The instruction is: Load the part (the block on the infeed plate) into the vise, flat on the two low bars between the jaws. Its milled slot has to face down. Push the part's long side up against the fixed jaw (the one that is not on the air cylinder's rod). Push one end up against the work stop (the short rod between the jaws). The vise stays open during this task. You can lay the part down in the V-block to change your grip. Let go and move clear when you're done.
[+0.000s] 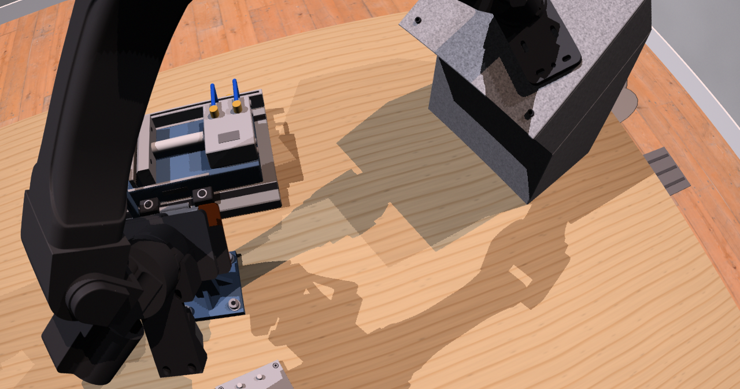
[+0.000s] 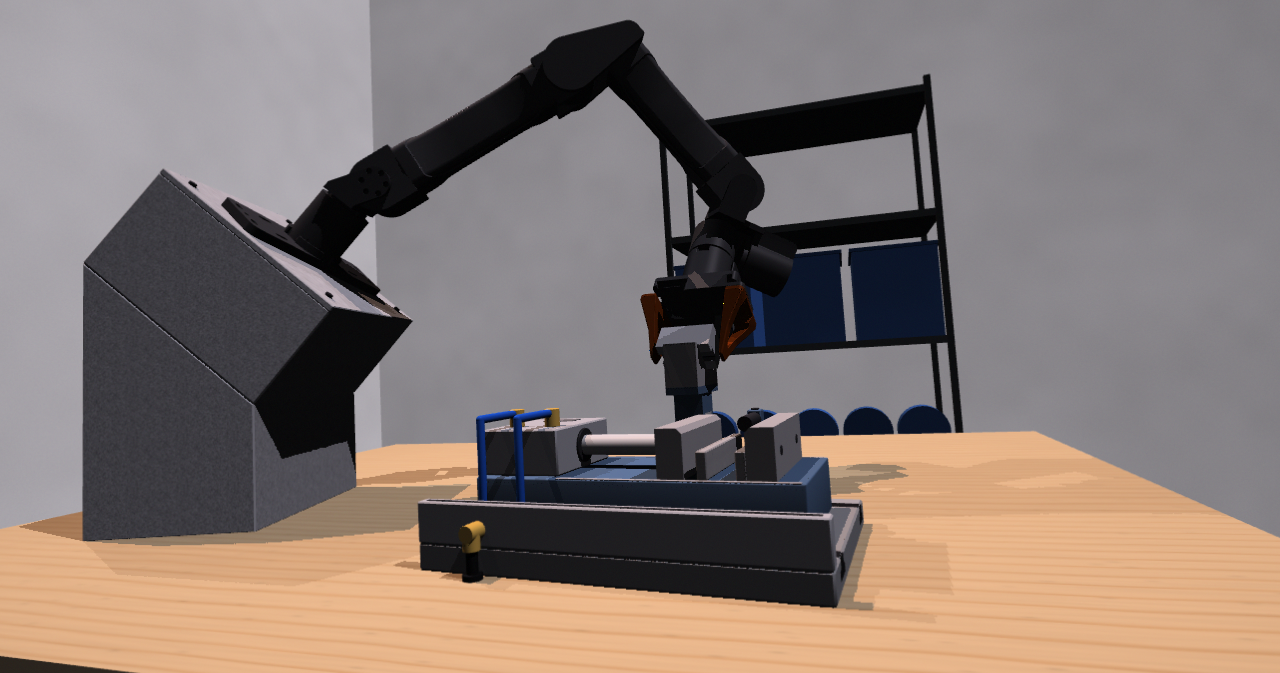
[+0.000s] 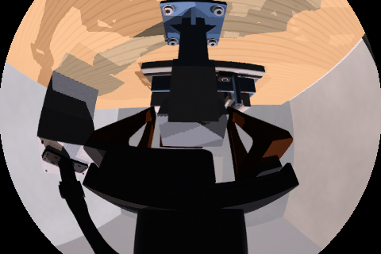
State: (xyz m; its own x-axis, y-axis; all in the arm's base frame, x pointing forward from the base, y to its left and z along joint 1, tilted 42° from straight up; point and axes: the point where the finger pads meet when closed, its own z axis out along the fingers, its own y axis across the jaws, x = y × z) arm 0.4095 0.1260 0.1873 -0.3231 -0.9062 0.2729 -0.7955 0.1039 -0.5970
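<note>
Right now the grey part is 10 mm to the right of my hand. The rest, counted from my hand: moving jaw 180 mm to the right, 90 mm ahead, 70 mm below; cylinder rod 190 mm to the right, 70 mm below, 40 mm ahead; work stop rod 130 mm to the right, 120 mm ahead, 60 mm below.
</note>
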